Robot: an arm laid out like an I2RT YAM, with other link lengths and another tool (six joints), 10 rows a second.
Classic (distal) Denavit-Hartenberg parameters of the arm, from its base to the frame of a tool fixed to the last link. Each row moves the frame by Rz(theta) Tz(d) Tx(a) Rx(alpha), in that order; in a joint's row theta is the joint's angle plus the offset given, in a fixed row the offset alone. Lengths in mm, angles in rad.
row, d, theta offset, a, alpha
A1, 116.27, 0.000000, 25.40, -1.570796
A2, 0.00, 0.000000, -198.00, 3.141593
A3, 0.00, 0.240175, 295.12, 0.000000
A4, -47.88, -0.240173, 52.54, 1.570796
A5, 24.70, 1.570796, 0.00, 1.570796
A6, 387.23, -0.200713, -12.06, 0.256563
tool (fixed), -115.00, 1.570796, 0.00, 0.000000
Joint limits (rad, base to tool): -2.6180..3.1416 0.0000..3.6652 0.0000..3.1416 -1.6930..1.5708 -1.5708..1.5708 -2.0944..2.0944
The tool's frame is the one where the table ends.
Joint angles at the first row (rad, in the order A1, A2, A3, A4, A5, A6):
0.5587 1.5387 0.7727 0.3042 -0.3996 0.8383
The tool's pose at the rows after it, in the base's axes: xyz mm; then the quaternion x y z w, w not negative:
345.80 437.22 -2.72 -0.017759 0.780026 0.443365 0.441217
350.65 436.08 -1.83 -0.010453 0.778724 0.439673 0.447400
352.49 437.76 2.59 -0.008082 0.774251 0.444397 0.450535
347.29 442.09 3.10 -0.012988 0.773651 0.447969 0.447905
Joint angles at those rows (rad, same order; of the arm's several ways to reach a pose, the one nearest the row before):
0.5762 1.5658 0.7727 0.3588 -0.3908 0.8497
0.5789 1.5673 0.7727 0.3687 -0.3698 0.8593
0.5789 1.5673 0.7727 0.3847 -0.3710 0.8677
0.5900 1.5673 0.7727 0.3863 -0.3733 0.8677

